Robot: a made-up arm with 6 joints.
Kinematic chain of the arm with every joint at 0, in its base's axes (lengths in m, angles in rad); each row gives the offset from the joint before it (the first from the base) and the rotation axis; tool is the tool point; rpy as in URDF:
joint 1: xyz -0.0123 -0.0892 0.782 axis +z
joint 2: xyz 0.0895 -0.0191 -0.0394 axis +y
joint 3: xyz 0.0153 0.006 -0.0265 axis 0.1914 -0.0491 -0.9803
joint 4: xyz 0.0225 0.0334 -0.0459 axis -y
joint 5: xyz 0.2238 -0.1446 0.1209 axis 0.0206 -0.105 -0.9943
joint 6: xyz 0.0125 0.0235 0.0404 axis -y
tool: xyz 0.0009 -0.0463 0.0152 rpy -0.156 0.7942 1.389
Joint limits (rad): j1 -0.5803..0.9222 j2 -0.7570..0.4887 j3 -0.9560..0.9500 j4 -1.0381..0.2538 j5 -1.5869..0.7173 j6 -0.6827..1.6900
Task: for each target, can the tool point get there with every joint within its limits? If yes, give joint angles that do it. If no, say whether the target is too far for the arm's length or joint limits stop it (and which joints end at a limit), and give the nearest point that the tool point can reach.
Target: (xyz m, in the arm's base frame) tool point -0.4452 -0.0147 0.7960
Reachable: no: joint limits stop it (at a limit: joint 1, joint 2, joint 3, joint 4, joint 5) | nearest point -0.1518 -0.3138 0.8264 | short by 0.420 m
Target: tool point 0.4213 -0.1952 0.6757
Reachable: yes | joints -0.1419 0.1158 -0.2951 -0.4625 -0.3162 -0.0931
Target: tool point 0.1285 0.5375 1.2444
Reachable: no: too far | nearest point 0.1110 0.2633 0.9542 | short by 0.400 m
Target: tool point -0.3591 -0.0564 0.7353
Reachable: no: joint limits stop it (at a limit: joint 1, joint 2, joint 3, joint 4, joint 5) | nearest point -0.1503 -0.3125 0.8263 | short by 0.343 m
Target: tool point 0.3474 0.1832 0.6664
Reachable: yes | joints 0.4437 -0.0929 -0.7116 -0.6996 -0.6477 0.3068
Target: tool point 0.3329 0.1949 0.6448
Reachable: yes | joints 0.6295 -0.0189 -0.4683 -0.6890 -1.3185 0.7239
